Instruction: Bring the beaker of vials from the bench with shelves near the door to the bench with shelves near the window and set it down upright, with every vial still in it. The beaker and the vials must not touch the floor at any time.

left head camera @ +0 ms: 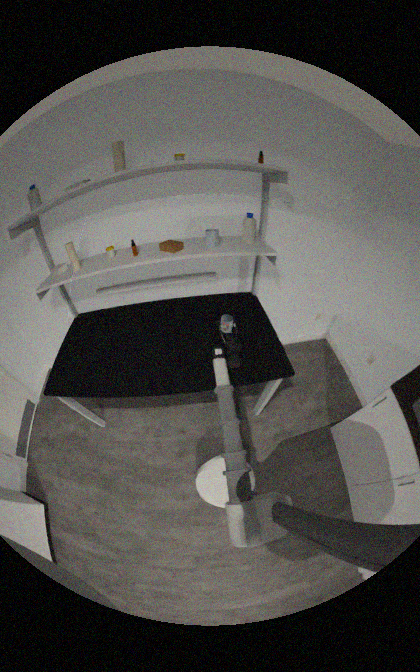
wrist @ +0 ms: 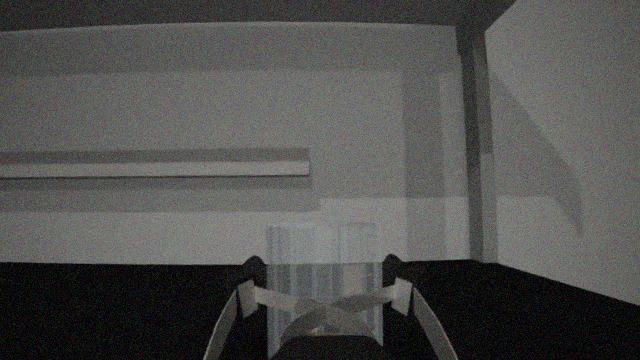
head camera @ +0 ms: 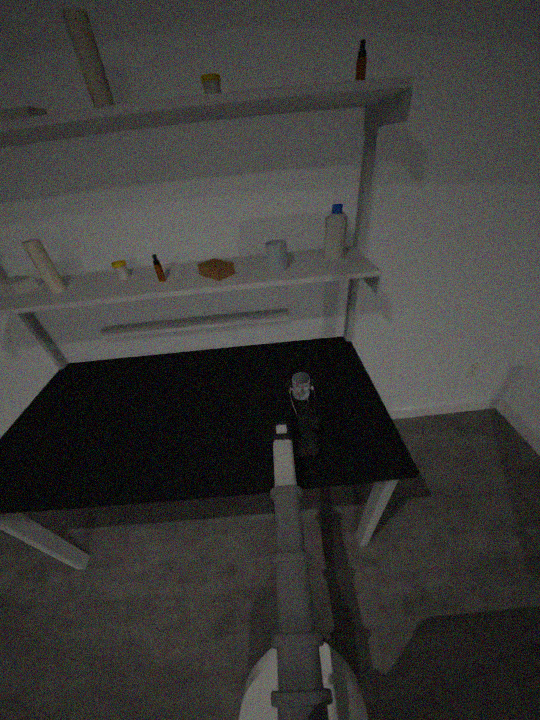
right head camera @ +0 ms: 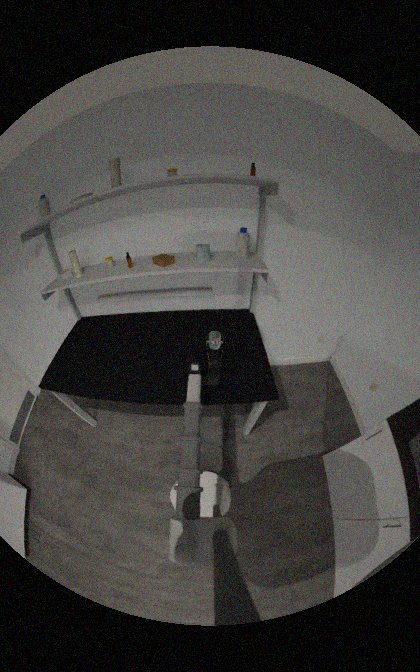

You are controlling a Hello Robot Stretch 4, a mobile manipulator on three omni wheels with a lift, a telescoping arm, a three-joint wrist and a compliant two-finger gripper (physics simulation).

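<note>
The clear beaker (head camera: pixel 301 380) (left head camera: pixel 227 319) (right head camera: pixel 215 336) (wrist: pixel 325 245) stands upright on the black top of a bench with shelves (head camera: pixel 145 418) (left head camera: pixel 135 350) (right head camera: pixel 125 350) (wrist: pixel 100 310), toward its right side. Faint reddish spots show inside it in the left and right head views; the separate vials are too dim to tell apart. My gripper (head camera: pixel 301 388) (left head camera: pixel 227 326) (right head camera: pixel 214 342) (wrist: pixel 322 277) is shut on the beaker, one fingertip against each side. The beaker's lower part is hidden behind the gripper in the wrist view. I cannot tell from these frames whether this bench is near the door or window.
The lower shelf (head camera: pixel 308 280) above the bench holds a blue-capped bottle (head camera: pixel 335 235), a grey-blue container (head camera: pixel 276 254), an orange-brown block (head camera: pixel 216 268) and small bottles. A shelf post (wrist: pixel 475 150) stands behind on the right. White cabinets (left head camera: pixel 370 460) (right head camera: pixel 355 490) stand at the right.
</note>
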